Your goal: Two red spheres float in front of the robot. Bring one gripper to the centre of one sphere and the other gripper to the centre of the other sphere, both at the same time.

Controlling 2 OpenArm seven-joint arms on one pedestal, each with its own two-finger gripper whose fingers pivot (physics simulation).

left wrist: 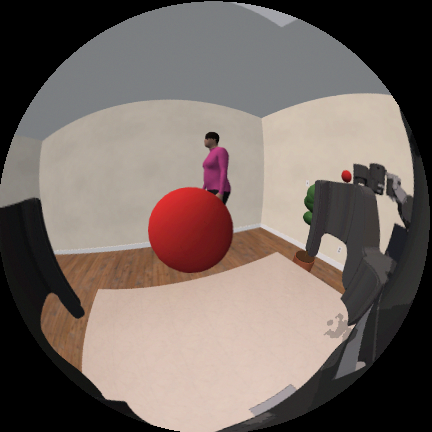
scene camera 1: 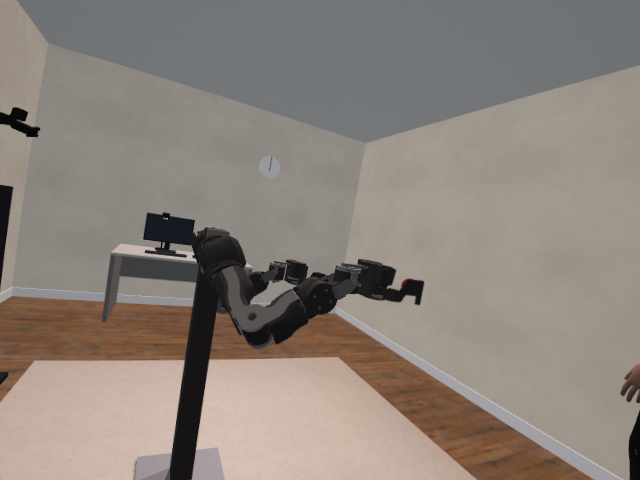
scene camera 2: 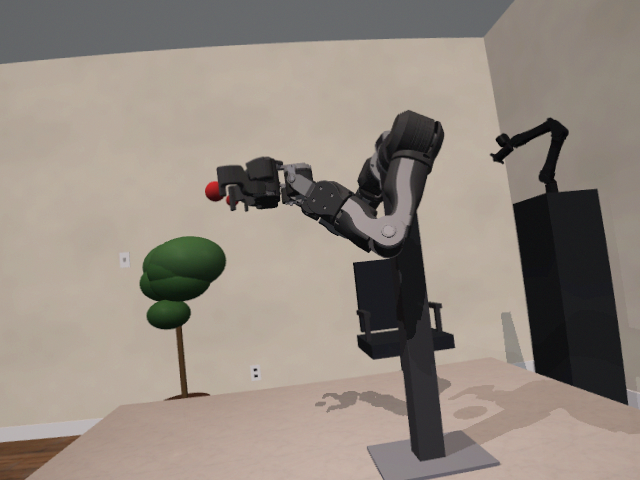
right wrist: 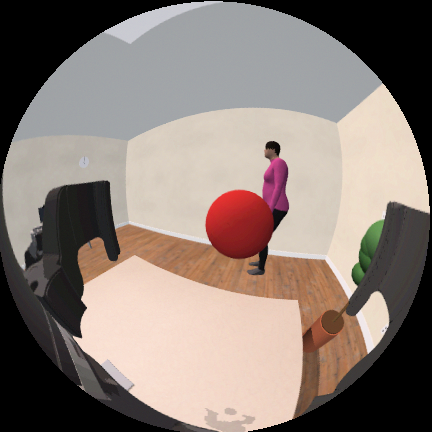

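One red sphere [scene camera 1: 317, 274] [scene camera 2: 214, 191] [left wrist: 190, 230] floats at the fingertips of my left gripper [scene camera 2: 226, 194] [left wrist: 195, 265], which is open and empty; in the left wrist view it shows between the spread fingers, a little left of the middle. The other red sphere [scene camera 1: 406, 282] [scene camera 2: 230, 200] [left wrist: 346, 176] [right wrist: 239, 224] floats at the fingertips of my right gripper [scene camera 1: 410, 292] [right wrist: 236, 265], also open and empty; in the right wrist view it shows between the fingers. Fingers partly hide both spheres in the scene views. My right gripper is mostly hidden in scene camera 2.
A person in magenta [left wrist: 216, 170] [right wrist: 276, 185] stands beyond the spheres. A potted plant [scene camera 2: 180, 268] [right wrist: 372, 245] stands by the wall. A desk [scene camera 1: 155, 267] stands at the back in scene camera 1. A dark cabinet [scene camera 2: 584, 289] stands right in scene camera 2.
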